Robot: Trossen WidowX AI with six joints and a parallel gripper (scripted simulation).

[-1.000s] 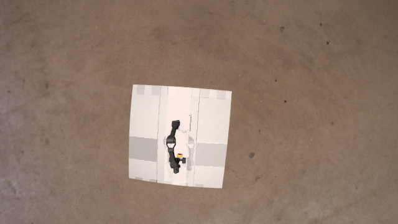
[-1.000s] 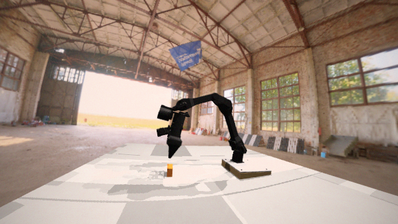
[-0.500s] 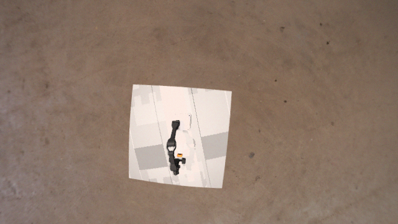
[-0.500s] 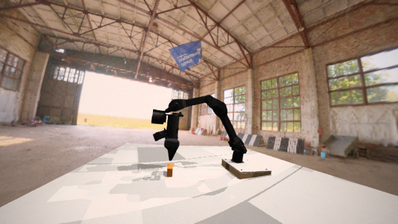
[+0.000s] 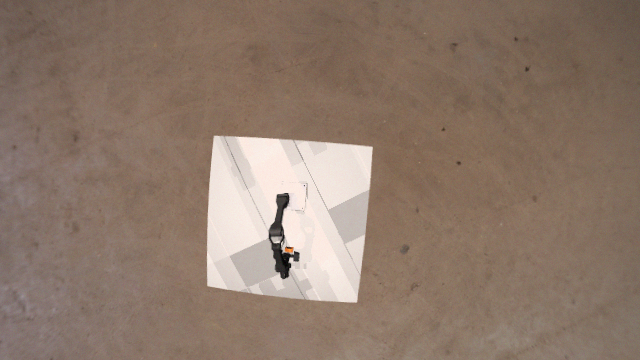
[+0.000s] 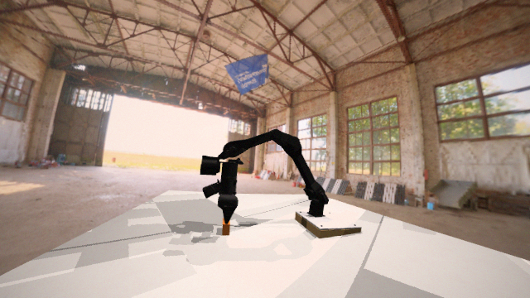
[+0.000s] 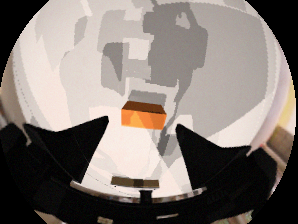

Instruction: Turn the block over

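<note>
Now: gripper tip 30 mm above the block and 10 mm past it.
</note>
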